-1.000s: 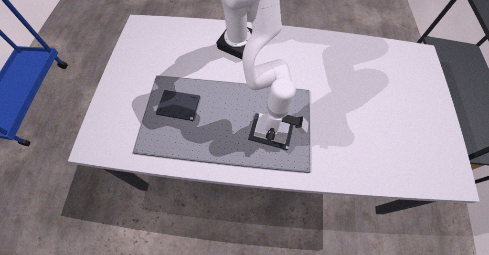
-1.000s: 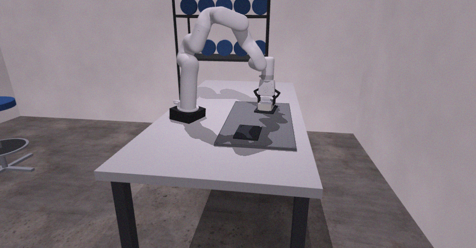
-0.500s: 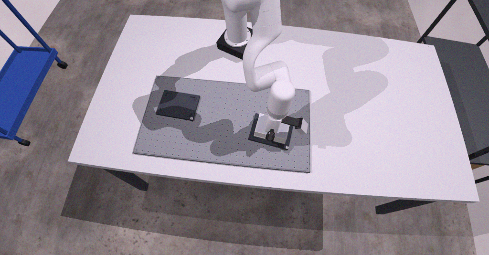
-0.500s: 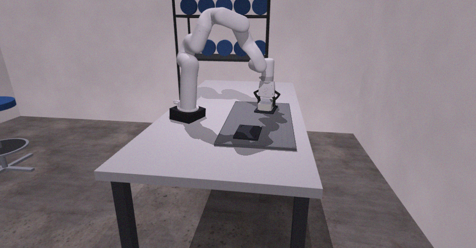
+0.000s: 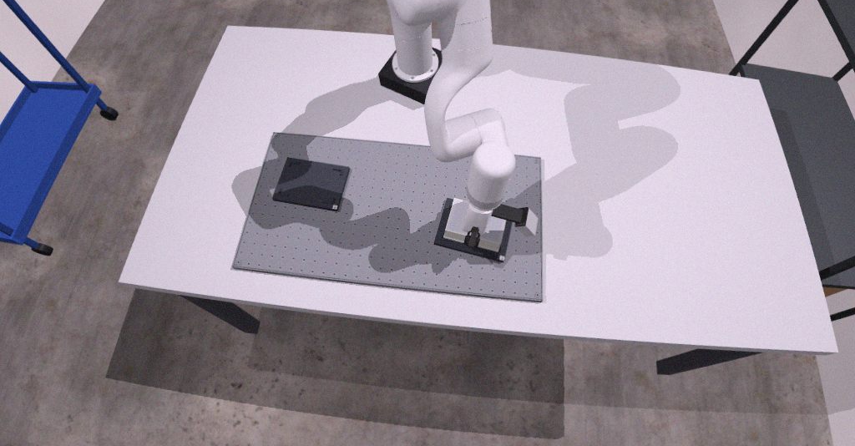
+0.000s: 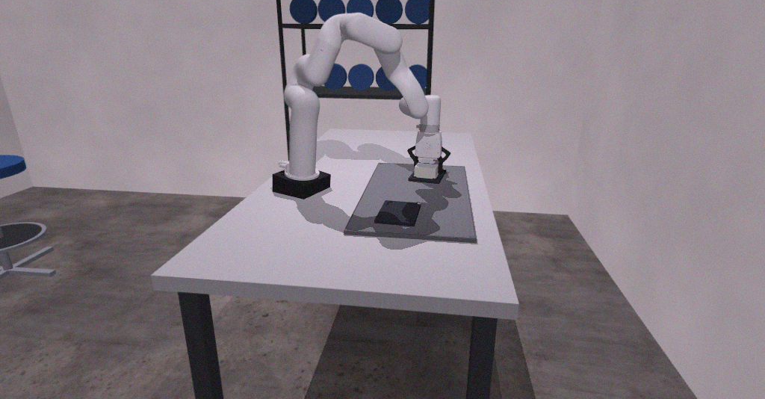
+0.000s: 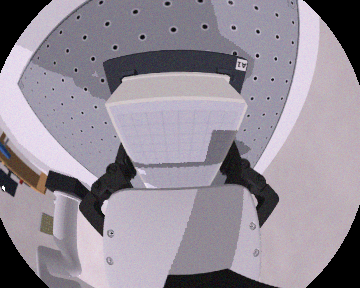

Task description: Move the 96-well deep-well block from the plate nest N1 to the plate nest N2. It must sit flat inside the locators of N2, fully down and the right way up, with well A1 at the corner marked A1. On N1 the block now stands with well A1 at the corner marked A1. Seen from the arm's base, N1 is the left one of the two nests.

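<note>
Now: hand right at the white deep-well block.
</note>
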